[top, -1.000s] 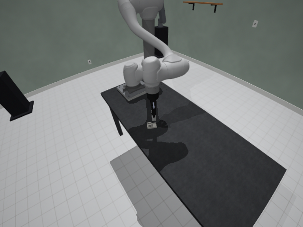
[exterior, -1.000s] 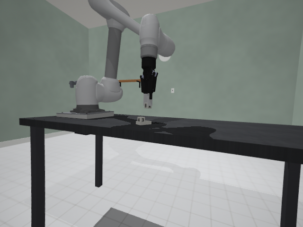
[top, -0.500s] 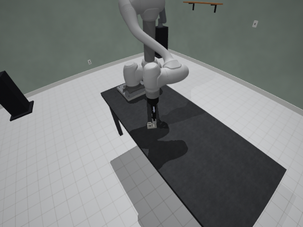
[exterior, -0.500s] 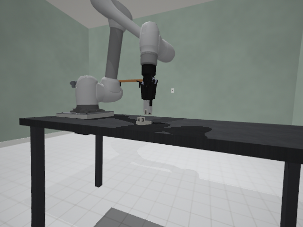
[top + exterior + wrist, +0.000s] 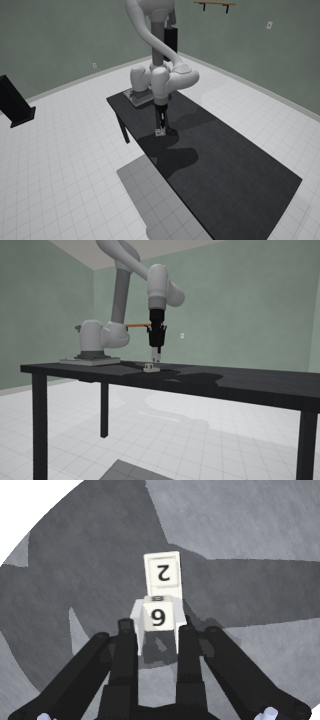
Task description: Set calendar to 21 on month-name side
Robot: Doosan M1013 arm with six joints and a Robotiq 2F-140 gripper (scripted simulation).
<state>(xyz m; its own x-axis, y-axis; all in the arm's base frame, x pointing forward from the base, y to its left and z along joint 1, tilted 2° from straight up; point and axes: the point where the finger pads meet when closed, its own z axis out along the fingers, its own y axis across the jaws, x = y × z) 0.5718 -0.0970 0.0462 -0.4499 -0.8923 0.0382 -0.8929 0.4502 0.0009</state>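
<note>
The cube lies 3 cm below my hand. Round my hand: white tray 8 cm below, 2 cm behind, 1 cm to the right.
</note>
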